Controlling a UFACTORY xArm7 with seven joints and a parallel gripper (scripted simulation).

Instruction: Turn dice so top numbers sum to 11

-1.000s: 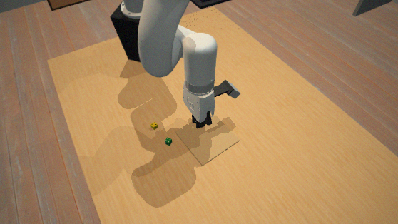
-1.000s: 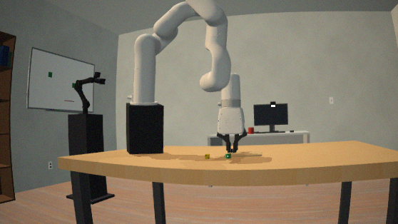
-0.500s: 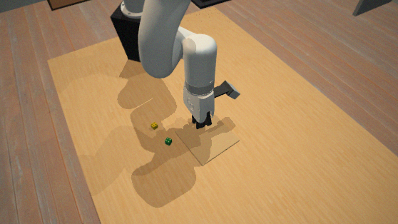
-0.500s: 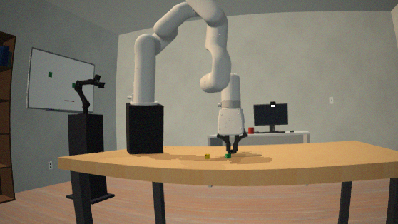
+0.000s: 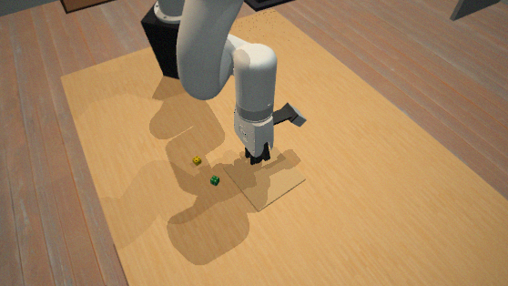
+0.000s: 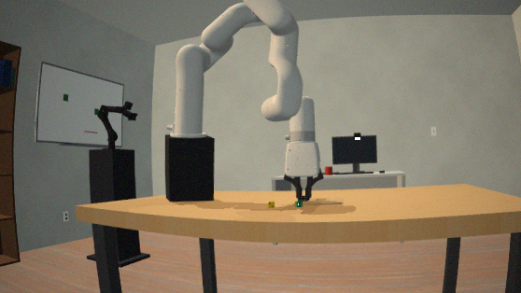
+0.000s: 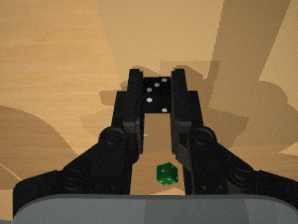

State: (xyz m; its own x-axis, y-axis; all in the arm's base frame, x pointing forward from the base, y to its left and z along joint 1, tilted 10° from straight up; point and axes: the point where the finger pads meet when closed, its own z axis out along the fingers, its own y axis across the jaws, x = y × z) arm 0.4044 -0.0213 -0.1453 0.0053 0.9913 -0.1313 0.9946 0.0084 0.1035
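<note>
Right now the black die is 1 cm below my hand. From my hand the other things lie so: yellow die (6 cm behind, 12 cm to the right, 2 cm below); then green die (1 cm ahead, 11 cm to the right, 2 cm below); then tan mat (5 cm ahead, 2 cm below).
</note>
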